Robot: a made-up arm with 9 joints. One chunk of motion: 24 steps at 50 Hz.
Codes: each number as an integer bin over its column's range. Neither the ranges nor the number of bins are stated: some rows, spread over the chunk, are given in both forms.
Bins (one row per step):
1: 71 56 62 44 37 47 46 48 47
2: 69 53 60 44 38 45 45 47 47
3: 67 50 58 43 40 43 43 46 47
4: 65 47 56 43 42 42 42 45 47
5: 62 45 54 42 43 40 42 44 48
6: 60 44 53 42 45 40 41 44 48
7: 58 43 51 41 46 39 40 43 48
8: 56 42 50 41 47 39 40 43 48
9: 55 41 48 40 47 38 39 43 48
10: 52 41 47 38 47 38 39 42 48
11: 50 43 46 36 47 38 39 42 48
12: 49 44 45 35 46 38 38 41 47
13: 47 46 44 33 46 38 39 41 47
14: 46 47 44 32 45 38 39 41 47
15: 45 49 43 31 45 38 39 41 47
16: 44 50 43 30 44 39 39 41 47
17: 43 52 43 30 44 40 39 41 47
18: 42 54 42 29 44 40 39 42 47
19: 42 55 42 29 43 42 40 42 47
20: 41 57 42 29 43 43 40 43 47
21: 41 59 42 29 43 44 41 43 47
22: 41 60 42 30 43 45 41 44 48
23: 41 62 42 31 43 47 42 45 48
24: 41 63 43 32 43 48 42 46 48
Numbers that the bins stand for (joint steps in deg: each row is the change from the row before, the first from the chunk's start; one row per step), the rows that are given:
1: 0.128 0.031 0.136 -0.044 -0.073 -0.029 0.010 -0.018 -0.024
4: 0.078 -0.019 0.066 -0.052 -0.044 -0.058 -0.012 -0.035 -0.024
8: 0.004 -0.047 -0.004 -0.066 -0.015 -0.075 -0.024 -0.047 -0.018
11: -0.046 -0.041 -0.051 -0.102 -0.015 -0.081 -0.029 -0.052 -0.018
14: -0.079 -0.019 -0.074 -0.131 -0.026 -0.081 -0.029 -0.058 -0.024
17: -0.104 0.009 -0.086 -0.145 -0.032 -0.070 -0.029 -0.058 -0.024
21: -0.120 0.048 -0.098 -0.152 -0.038 -0.047 -0.018 -0.047 -0.024
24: -0.120 0.070 -0.086 -0.131 -0.038 -0.024 -0.012 -0.030 -0.018
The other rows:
2: 0.112 0.014 0.113 -0.044 -0.067 -0.041 0.005 -0.024 -0.024
3: 0.095 -0.002 0.090 -0.052 -0.056 -0.052 -0.007 -0.030 -0.024
5: 0.054 -0.030 0.043 -0.059 -0.038 -0.070 -0.012 -0.041 -0.018
6: 0.037 -0.036 0.031 -0.059 -0.026 -0.070 -0.018 -0.041 -0.018
7: 0.020 -0.041 0.008 -0.066 -0.021 -0.075 -0.024 -0.047 -0.018
9: -0.004 -0.052 -0.028 -0.073 -0.015 -0.081 -0.029 -0.047 -0.018
10: -0.029 -0.052 -0.039 -0.087 -0.015 -0.081 -0.029 -0.052 -0.018
12: -0.054 -0.036 -0.063 -0.109 -0.021 -0.081 -0.035 -0.058 -0.024
13: -0.071 -0.024 -0.074 -0.123 -0.021 -0.081 -0.029 -0.058 -0.024
15: -0.087 -0.008 -0.086 -0.138 -0.026 -0.081 -0.029 -0.058 -0.024
16: -0.096 -0.002 -0.086 -0.145 -0.032 -0.075 -0.029 -0.058 -0.024
18: -0.112 0.020 -0.098 -0.152 -0.032 -0.070 -0.029 -0.052 -0.024
19: -0.112 0.026 -0.098 -0.152 -0.038 -0.058 -0.024 -0.052 -0.024
20: -0.120 0.037 -0.098 -0.152 -0.038 -0.052 -0.024 -0.047 -0.024
22: -0.120 0.053 -0.098 -0.145 -0.038 -0.041 -0.018 -0.041 -0.018
23: -0.120 0.064 -0.098 -0.138 -0.038 -0.029 -0.012 -0.035 -0.018

